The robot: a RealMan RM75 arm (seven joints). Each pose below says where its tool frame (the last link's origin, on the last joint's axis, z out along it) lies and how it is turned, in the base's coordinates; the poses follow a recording.
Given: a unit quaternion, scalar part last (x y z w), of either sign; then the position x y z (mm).
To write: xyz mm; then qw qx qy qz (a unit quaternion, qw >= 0). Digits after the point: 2 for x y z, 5 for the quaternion.
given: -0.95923, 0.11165, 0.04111, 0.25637, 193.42, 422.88, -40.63
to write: 193.42, 422.88, -40.63, 0.25637, -0.95923, 0.11165, 0.04111
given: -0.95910, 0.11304, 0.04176, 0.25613, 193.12, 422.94, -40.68
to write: 193.12, 422.94, -40.68, 0.25613, -0.95910, 0.11304, 0.04176
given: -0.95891, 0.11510, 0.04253, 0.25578, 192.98, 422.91, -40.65
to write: 192.98, 422.91, -40.65, 0.25578, -0.95891, 0.11510, 0.04253
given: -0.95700, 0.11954, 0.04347, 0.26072, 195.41, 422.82, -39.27
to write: 195.41, 422.82, -39.27, 0.26072, -0.95700, 0.11954, 0.04347
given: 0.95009, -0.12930, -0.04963, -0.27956, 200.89, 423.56, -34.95
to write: 200.89, 423.56, -34.95, 0.27956, -0.95009, 0.12930, 0.04963
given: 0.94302, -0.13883, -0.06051, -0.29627, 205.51, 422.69, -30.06
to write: 205.51, 422.69, -30.06, 0.29627, -0.94302, 0.13883, 0.06051
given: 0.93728, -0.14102, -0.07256, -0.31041, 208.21, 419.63, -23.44
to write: 208.21, 419.63, -23.44, 0.31041, -0.93728, 0.14102, 0.07256
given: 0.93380, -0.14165, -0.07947, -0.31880, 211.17, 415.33, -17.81
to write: 211.17, 415.33, -17.81, 0.31880, -0.93380, 0.14165, 0.07947
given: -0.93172, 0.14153, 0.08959, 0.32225, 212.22, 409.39, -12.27
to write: 212.22, 409.39, -12.27, 0.32225, -0.93172, 0.14153, 0.08959
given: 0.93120, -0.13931, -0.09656, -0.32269, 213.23, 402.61, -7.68
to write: 213.23, 402.61, -7.68, 0.32269, -0.93120, 0.13931, 0.09656
